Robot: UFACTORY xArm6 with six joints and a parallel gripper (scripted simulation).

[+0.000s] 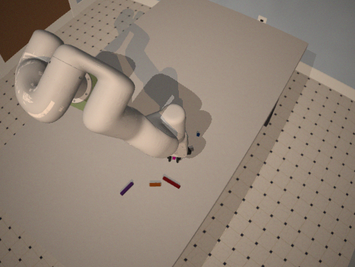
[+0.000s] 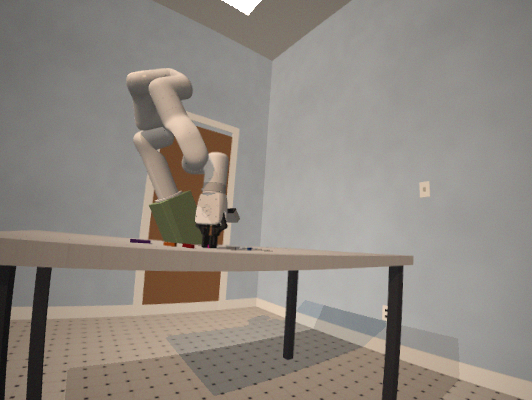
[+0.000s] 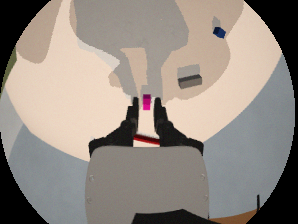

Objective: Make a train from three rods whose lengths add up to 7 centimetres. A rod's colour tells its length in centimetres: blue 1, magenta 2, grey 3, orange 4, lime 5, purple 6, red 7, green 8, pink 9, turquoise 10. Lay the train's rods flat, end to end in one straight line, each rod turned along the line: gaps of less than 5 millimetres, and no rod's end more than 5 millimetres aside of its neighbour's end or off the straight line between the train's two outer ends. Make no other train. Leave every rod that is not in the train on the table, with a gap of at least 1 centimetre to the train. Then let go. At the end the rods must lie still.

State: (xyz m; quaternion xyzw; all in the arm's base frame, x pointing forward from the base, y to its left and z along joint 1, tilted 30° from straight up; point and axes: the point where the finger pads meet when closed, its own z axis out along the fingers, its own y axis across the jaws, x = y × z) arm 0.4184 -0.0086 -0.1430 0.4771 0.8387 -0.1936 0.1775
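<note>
Now: the magenta rod 20 mm below my hand and 10 mm to the left of it. Round my hand: orange rod: 130 mm to the right, 20 mm below, 10 mm ahead; red rod: 80 mm to the right, 50 mm ahead, 20 mm below; grey rod: 60 mm to the left, 20 mm below, 20 mm ahead.
</note>
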